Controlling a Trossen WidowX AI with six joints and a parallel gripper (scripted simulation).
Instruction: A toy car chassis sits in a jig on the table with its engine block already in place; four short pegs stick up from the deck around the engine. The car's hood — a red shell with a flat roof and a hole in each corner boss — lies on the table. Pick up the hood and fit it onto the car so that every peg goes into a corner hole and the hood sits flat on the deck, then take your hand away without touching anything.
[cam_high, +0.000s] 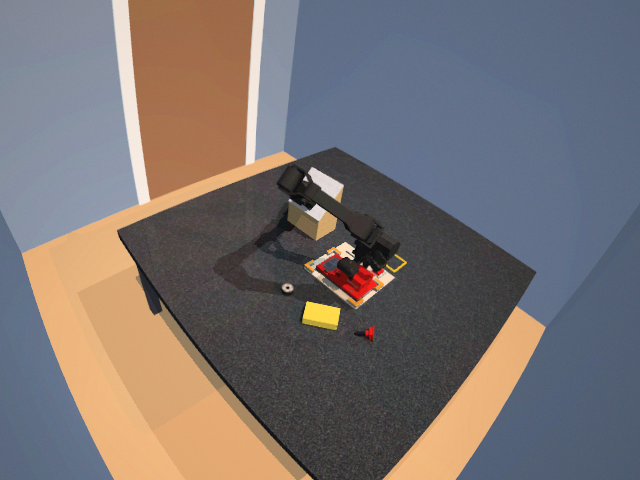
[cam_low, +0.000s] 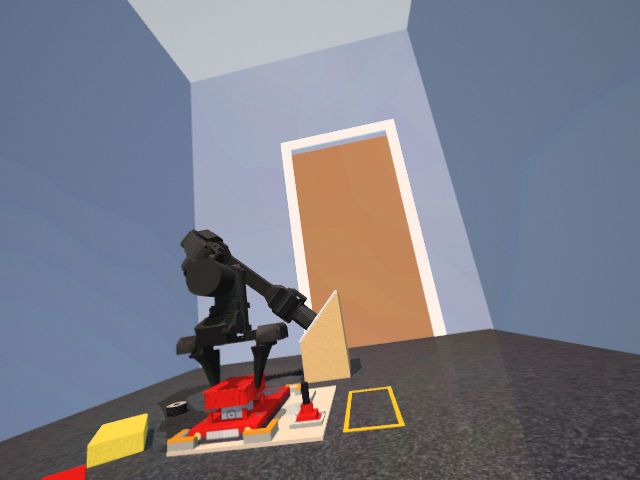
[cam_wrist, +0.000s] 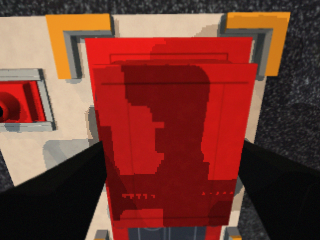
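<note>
Now: the grey engine block 3 cm below my gripper tip. Round my gripper tip: red hood right at my gripper tip; yellow block 3 cm ahead, 19 cm to the right, 4 cm below; cream jig 5 cm behind, 2 cm to the left, 5 cm below.
</note>
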